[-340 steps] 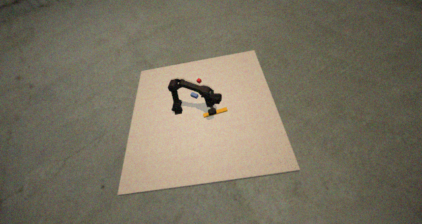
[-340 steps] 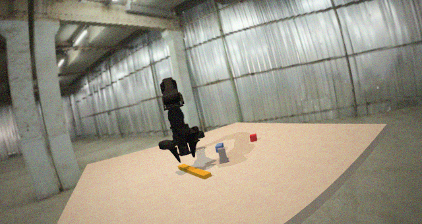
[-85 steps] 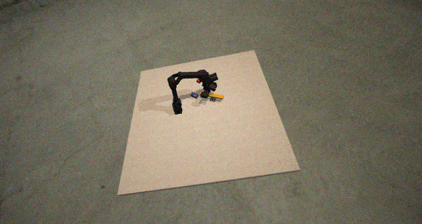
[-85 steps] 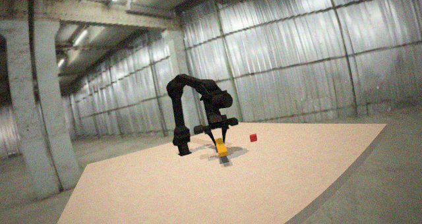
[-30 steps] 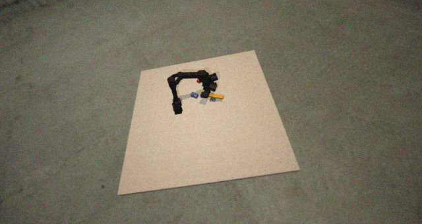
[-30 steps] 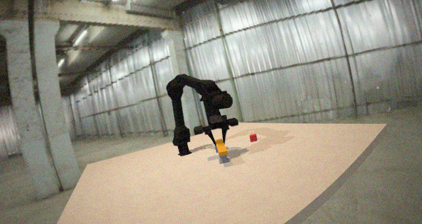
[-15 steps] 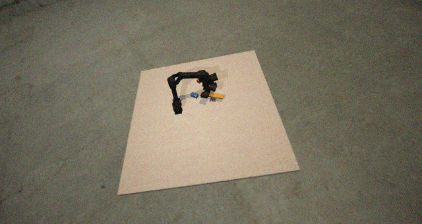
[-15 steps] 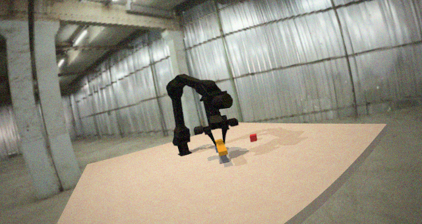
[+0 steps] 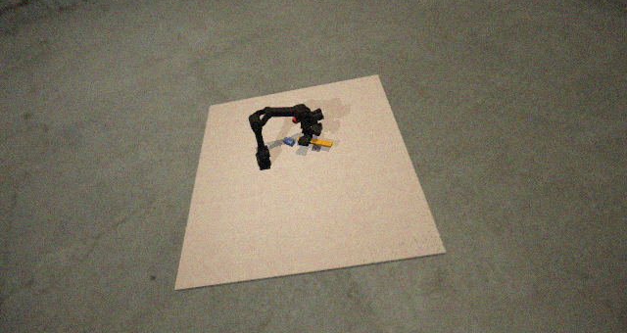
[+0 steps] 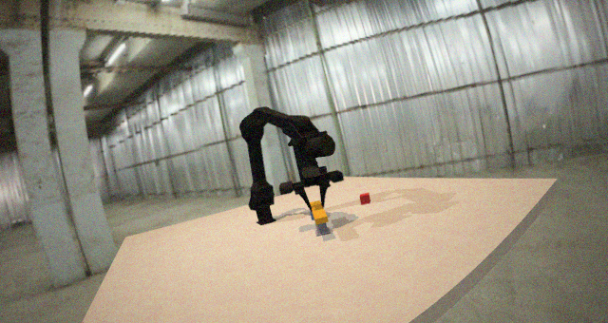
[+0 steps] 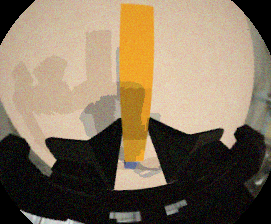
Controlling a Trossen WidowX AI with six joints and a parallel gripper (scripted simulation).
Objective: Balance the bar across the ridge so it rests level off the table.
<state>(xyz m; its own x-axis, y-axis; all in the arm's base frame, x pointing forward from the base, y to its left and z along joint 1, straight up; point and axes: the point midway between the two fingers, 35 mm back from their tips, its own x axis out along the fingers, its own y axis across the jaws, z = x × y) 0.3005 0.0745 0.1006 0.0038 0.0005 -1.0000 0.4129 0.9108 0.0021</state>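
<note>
The orange bar lies 30 mm ahead of my gripper tip and 10 mm to the right of it. From my gripper tip the other things lie so: small red cube: 90 mm behind, 240 mm to the left, 50 mm below; then blue block: 140 mm behind, 70 mm to the left, 50 mm below.
</note>
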